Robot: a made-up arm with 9 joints. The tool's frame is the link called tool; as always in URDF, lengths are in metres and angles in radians. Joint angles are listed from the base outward. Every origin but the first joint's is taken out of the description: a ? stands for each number. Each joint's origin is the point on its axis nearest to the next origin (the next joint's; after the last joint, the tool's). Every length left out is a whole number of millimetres.
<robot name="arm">
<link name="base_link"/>
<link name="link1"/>
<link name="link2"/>
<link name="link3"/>
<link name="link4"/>
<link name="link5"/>
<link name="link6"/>
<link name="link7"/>
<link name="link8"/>
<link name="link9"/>
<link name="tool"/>
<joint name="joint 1" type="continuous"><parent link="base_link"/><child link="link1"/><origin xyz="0.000 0.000 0.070" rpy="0.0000 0.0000 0.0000"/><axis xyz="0 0 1"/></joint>
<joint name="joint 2" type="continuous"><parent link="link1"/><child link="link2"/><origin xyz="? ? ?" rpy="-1.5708 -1.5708 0.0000"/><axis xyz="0 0 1"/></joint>
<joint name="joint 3" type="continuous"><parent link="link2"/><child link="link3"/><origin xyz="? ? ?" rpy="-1.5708 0.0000 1.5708"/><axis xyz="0 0 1"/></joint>
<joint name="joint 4" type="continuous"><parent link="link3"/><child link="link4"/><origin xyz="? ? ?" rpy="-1.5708 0.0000 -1.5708"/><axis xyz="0 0 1"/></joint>
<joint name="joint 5" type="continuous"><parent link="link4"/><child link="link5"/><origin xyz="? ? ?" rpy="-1.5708 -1.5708 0.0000"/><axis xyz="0 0 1"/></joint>
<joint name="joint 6" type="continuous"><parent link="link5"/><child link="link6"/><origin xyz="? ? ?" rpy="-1.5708 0.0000 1.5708"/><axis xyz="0 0 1"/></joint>
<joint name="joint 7" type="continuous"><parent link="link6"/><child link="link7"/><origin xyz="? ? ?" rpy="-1.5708 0.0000 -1.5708"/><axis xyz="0 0 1"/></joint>
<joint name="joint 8" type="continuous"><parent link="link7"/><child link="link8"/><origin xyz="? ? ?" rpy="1.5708 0.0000 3.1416"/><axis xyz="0 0 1"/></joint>
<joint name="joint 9" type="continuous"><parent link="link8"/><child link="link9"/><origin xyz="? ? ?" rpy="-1.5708 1.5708 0.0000"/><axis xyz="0 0 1"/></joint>
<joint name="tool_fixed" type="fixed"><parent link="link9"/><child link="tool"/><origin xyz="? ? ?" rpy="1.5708 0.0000 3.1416"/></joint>
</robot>
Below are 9 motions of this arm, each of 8 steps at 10 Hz.
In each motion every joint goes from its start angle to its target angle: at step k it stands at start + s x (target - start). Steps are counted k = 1, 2, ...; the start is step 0. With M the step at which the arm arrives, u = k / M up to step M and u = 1 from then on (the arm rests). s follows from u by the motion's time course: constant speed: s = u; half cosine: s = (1 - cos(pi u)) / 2; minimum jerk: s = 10 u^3 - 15 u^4 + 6 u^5.
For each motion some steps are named. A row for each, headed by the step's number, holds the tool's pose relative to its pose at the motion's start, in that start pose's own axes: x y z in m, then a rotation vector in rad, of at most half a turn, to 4 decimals.
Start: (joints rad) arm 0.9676 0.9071 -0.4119 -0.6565 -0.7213 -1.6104 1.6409 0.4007 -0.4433
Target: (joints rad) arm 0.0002 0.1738 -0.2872 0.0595 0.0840 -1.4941 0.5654 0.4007 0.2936
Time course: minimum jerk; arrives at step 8
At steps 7, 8:
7: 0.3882 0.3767 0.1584 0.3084 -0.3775 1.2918
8: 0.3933 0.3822 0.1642 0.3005 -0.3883 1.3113

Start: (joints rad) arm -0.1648 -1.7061 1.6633 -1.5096 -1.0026 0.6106 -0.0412 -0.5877 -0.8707
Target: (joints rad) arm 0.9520 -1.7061 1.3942 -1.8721 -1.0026 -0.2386 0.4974 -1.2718 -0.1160
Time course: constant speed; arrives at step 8
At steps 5, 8:
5: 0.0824 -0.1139 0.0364 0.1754 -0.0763 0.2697
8: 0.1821 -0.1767 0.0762 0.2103 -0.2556 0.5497

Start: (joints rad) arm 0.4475 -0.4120 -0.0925 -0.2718 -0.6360 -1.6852 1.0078 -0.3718 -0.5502
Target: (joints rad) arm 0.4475 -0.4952 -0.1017 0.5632 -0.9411 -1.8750 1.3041 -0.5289 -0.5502
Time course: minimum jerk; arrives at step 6
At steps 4, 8:
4: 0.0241 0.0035 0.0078 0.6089 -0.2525 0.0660
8: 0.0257 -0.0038 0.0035 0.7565 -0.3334 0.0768

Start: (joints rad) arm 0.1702 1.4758 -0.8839 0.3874 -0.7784 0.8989 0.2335 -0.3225 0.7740
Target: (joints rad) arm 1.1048 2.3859 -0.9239 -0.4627 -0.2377 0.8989 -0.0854 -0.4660 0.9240
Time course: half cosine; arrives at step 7
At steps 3, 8:
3: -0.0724 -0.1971 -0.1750 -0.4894 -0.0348 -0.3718
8: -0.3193 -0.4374 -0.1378 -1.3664 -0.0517 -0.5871

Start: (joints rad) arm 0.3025 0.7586 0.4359 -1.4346 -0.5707 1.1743 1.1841 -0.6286 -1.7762
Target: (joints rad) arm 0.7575 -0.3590 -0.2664 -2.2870 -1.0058 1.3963 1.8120 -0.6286 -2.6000
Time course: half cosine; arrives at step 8
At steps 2, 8:
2: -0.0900 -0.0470 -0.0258 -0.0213 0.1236 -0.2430
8: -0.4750 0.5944 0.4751 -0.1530 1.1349 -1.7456

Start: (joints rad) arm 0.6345 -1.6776 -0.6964 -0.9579 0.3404 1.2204 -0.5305 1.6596 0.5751
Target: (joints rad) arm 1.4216 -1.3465 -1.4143 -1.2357 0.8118 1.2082 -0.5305 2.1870 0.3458
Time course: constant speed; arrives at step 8
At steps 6, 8:
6: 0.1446 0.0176 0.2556 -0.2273 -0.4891 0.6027
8: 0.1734 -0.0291 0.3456 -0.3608 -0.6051 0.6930

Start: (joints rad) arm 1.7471 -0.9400 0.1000 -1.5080 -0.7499 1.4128 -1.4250 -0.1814 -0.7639
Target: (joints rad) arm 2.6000 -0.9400 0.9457 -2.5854 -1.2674 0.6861 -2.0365 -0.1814 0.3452
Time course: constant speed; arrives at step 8
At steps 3, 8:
3: -0.2178 -0.0037 0.0691 -0.1136 0.2985 -0.0572
8: -0.4602 0.0500 0.0219 -0.4617 0.4415 -0.3559

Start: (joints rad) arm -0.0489 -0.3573 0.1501 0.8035 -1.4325 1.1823 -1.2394 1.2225 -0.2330
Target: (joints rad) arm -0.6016 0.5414 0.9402 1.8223 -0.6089 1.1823 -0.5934 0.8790 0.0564
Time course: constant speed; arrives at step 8
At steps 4, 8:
4: 0.1784 0.2934 0.0442 -0.0436 0.0564 -0.7394
8: 0.6133 0.2638 0.1382 -0.0357 -0.2433 -1.2523

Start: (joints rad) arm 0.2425 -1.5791 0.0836 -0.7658 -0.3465 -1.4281 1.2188 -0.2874 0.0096
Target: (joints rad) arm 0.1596 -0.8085 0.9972 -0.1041 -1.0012 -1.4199 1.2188 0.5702 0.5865
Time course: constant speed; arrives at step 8
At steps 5, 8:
5: -0.2693 0.1807 0.2024 1.2086 -0.2414 -0.2639
8: -0.4189 0.2510 0.3673 1.5582 -0.7686 -0.2812

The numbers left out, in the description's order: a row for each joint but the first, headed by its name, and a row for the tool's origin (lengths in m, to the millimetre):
joint 2: -0.061 0.075 0.000
joint 3: -0.222 -0.369 0.000
joint 4: -0.169 -0.136 0.000
joint 5: -0.013 -0.171 0.000
joint 6: 0.282 0.058 0.000
joint 7: 0.220 0.114 0.000
joint 8: 0.269 0.064 0.000
joint 9: 0.067 -0.095 0.000
tool: 0.073 -0.331 0.000

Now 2 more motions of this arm.
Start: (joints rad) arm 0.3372 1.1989 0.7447 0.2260 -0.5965 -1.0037 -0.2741 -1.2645 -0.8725
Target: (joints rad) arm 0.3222 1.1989 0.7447 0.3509 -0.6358 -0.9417 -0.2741 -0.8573 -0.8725
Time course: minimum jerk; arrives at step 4
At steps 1, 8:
1: -0.0082 0.0145 -0.0023 0.0260 0.0103 -0.0356
8: -0.0567 0.1449 -0.0038 0.2384 0.0960 -0.3524

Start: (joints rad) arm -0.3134 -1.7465 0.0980 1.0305 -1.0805 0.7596 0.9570 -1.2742 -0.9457
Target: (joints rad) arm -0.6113 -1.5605 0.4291 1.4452 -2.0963 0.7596 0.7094 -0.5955 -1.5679
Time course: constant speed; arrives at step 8
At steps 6, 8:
6: -0.1366 0.4197 -0.2701 0.6737 0.0889 -0.8943
8: -0.1573 0.5521 -0.2750 0.7464 0.2008 -1.2081

